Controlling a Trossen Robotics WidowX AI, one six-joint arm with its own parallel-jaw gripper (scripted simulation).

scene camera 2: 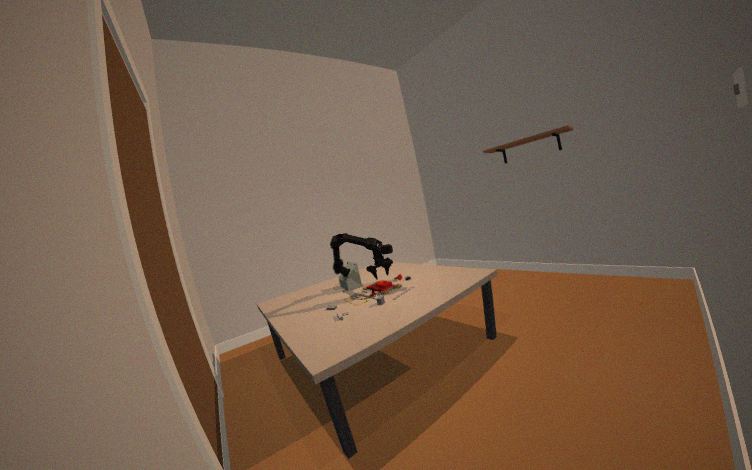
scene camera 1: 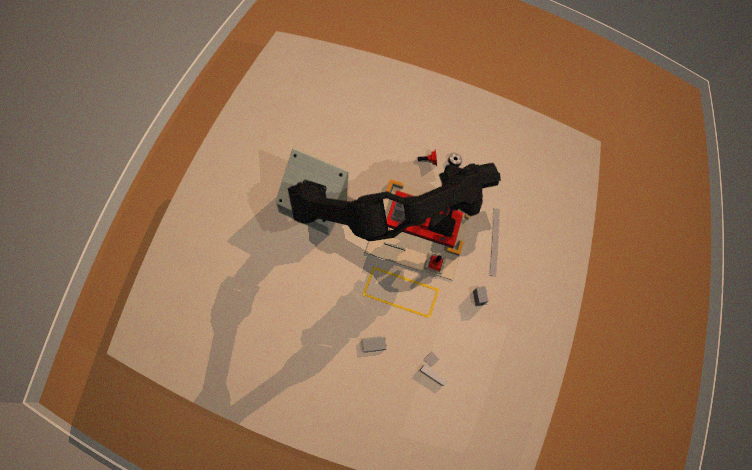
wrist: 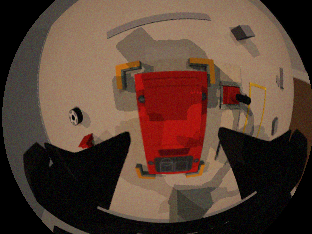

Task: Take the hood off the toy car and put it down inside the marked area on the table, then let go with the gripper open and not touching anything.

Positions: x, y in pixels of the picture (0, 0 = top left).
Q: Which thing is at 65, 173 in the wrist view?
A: My gripper.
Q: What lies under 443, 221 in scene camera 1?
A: My gripper.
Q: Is my gripper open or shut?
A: Open.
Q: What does my gripper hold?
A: Nothing.
